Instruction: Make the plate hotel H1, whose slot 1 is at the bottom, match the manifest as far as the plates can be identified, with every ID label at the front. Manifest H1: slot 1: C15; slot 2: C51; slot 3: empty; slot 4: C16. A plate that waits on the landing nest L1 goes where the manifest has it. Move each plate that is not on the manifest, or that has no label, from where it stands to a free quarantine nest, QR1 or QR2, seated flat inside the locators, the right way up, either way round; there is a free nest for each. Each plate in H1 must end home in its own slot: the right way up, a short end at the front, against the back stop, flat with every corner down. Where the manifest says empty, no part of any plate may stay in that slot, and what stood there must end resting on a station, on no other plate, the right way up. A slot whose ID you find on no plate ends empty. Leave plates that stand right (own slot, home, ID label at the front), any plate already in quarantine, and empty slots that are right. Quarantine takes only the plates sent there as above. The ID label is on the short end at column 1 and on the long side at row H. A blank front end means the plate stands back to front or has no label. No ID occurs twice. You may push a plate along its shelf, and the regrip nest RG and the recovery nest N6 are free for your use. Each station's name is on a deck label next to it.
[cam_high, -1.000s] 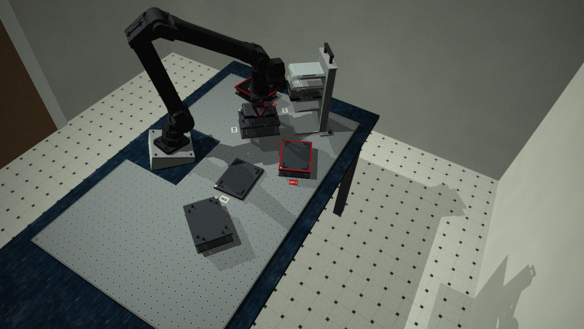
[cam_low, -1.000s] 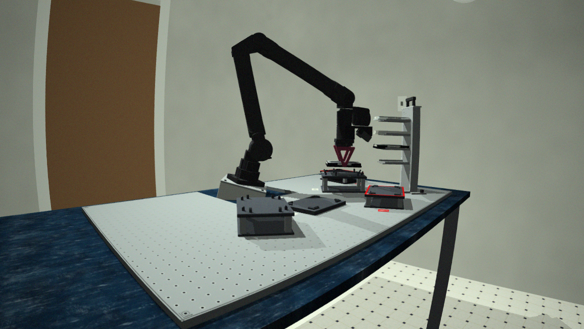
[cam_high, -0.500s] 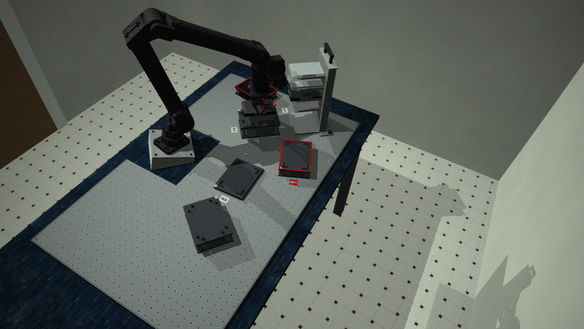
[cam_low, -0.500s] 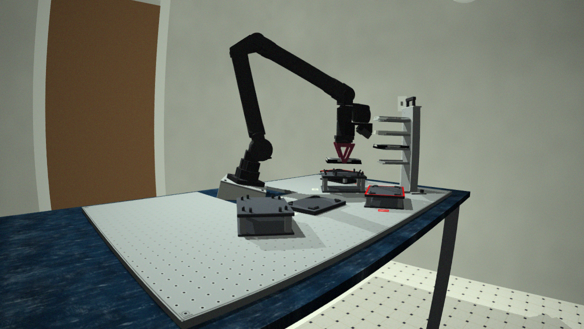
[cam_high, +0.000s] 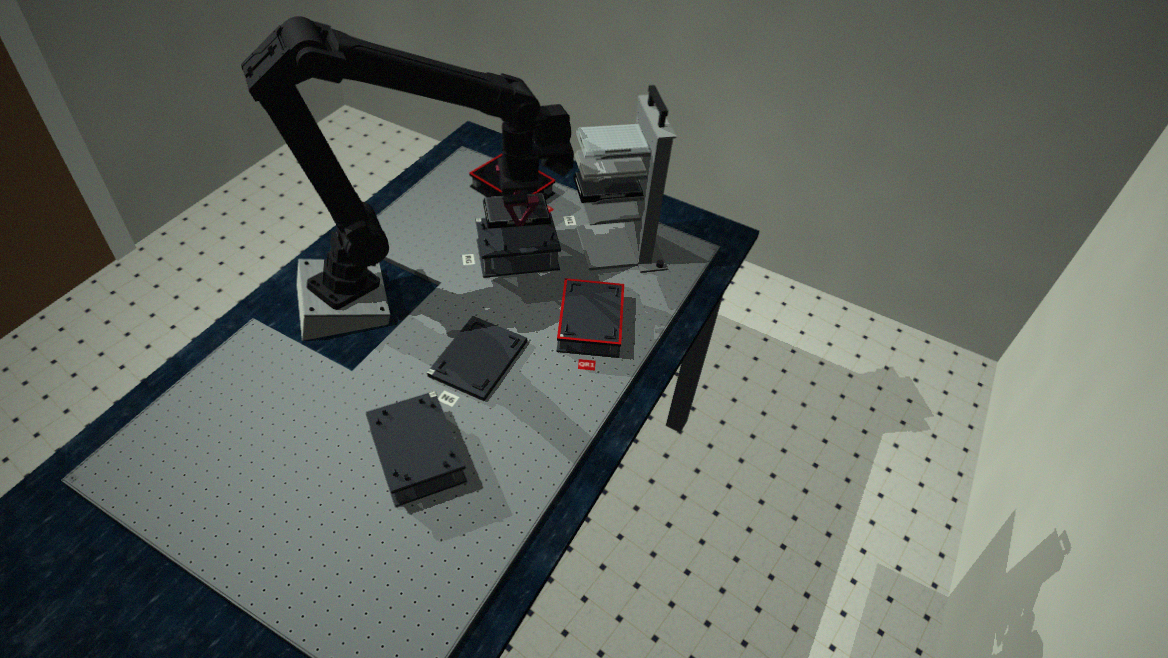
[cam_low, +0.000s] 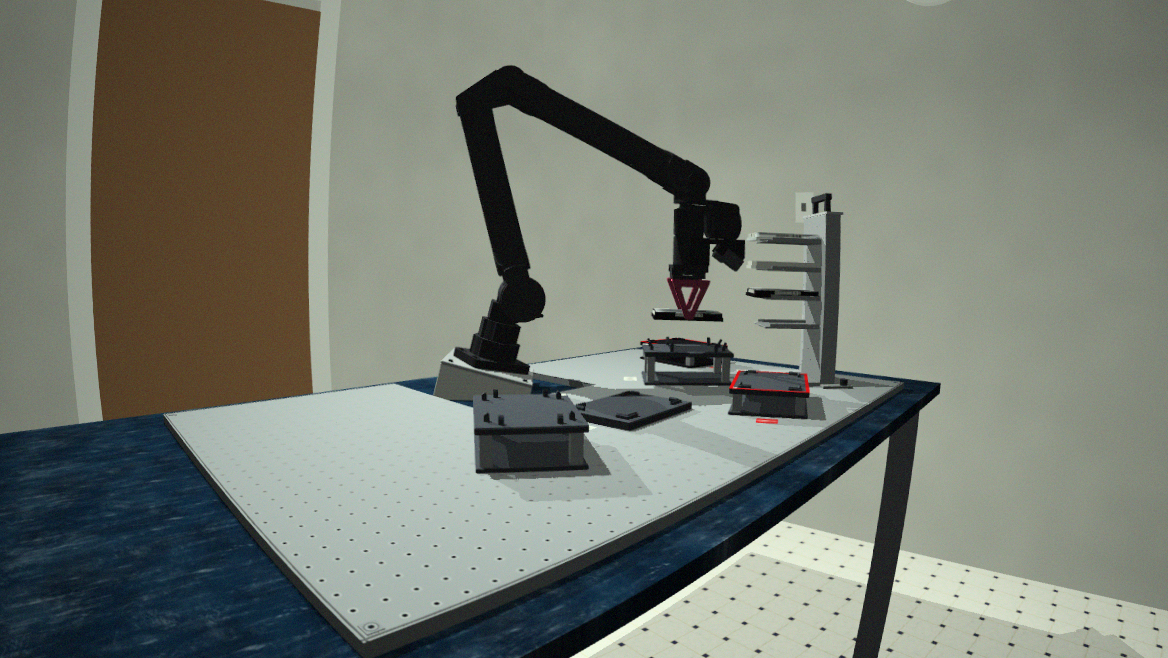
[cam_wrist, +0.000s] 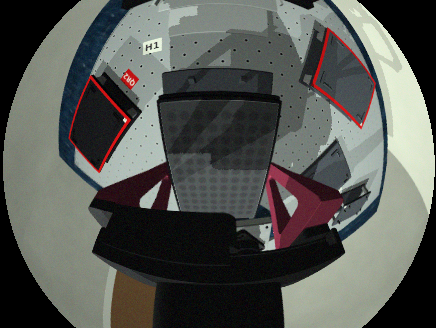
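My gripper is now 24 cm short of the quarantine nest QR1, 6 cm to the left of it and 9 cm above it. Also, from my hand: raised regrip nest RG (7 cm below); then plate hotel H1 (18 cm ahead, 20 cm to the left, 3 cm above); then quarantine nest QR2 (15 cm behind, 17 cm to the left, 9 cm below).
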